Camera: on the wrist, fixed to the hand. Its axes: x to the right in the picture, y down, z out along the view.
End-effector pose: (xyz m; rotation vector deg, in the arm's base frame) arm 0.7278 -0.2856 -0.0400 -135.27 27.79 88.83
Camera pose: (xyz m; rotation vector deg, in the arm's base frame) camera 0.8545 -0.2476 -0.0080 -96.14 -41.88 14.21
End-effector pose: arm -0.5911 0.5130 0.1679 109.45 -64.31 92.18
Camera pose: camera -0.5852 0.6374 0.2229 97.72 49.04 62.54
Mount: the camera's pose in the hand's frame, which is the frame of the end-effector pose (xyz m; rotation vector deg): 0.0126 -0.0892 -0.1020 26.42 20.13 -88.48
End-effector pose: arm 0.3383 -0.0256 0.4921 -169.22 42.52 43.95
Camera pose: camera 0.4345 0.0361 0.5659 -126.06 -65.51 -4.55
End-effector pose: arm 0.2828 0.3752 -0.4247 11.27 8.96 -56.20
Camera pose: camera 0.2108 0.3408 -0.5349 41.64 24.46 -144.42
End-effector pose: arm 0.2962 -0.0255 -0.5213 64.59 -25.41 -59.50
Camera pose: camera 0.3387 0.0120 -0.6450 119.26 38.75 -115.84
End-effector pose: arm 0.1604 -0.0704 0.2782 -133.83 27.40 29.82
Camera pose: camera 0.2368 -0.0812 0.3903 -95.54 -54.55 -38.16
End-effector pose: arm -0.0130 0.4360 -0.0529 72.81 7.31 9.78
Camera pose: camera -0.0149 0.5087 -0.1679 72.12 82.83 -58.40
